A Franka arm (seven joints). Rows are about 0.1 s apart.
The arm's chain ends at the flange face. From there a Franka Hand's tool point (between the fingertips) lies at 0.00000 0.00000 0.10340 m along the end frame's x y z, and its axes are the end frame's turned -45 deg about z.
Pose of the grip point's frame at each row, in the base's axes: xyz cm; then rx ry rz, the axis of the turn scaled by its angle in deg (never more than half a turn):
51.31 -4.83 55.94 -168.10 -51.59 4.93
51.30 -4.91 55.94 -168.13 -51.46 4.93
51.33 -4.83 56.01 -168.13 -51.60 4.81
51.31 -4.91 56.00 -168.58 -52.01 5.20
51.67 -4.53 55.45 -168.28 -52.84 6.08
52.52 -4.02 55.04 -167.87 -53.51 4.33
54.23 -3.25 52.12 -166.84 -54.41 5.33
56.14 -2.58 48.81 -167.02 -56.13 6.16
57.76 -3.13 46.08 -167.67 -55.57 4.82
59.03 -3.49 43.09 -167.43 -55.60 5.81
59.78 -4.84 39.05 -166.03 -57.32 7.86
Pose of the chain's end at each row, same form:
52.08 -5.37 66.24 -176.51 16.81 7.02
52.07 -5.45 66.24 -176.49 16.94 7.02
52.08 -5.36 66.31 -176.51 16.80 6.89
52.08 -5.33 66.30 -177.14 16.60 6.93
52.54 -4.92 65.75 -177.40 15.73 7.76
53.21 -4.51 65.35 -176.87 14.91 6.26
55.07 -3.81 62.41 -176.54 13.70 7.59
57.04 -2.98 59.10 -177.53 12.18 7.94
58.48 -3.52 56.39 -177.56 12.93 6.45
59.87 -3.87 53.39 -177.60 12.82 7.49
60.90 -5.25 49.32 -177.50 10.71 9.84

